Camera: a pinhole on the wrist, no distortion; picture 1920 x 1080 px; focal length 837.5 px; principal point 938.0 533.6 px. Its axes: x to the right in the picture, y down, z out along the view. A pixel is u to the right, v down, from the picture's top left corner.
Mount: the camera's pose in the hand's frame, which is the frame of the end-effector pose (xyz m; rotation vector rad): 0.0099 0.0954 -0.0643 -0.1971 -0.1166 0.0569
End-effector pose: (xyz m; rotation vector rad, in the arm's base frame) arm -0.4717 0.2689 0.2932 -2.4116 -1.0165 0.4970
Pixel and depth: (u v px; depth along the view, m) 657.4 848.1 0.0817
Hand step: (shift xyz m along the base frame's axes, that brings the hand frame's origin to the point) 0.0570 -0.1047 -0.0777
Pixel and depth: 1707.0 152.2 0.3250
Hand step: 0.0434 0.2699 -0.3160
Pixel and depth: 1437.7 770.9 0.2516
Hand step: 0.1187 0.0068 -0.2917
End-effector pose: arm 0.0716 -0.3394 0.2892 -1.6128 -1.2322 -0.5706
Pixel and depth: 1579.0 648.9 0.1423
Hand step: 0.1573 0.1187 -0.0141
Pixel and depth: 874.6 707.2 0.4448
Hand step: 0.1482 0.2759 -0.3179
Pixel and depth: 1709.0 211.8 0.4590
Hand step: 0.0903 0.5853 0.1080
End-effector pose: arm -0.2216 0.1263 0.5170 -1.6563 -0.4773 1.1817
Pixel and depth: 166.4 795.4 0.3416
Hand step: -0.3930 -0.2622 -0.0545
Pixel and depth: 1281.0 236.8 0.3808
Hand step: -0.2596 0.2487 -0.1064
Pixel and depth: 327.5 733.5 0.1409
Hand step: -0.1294 -0.1190 -0.0796
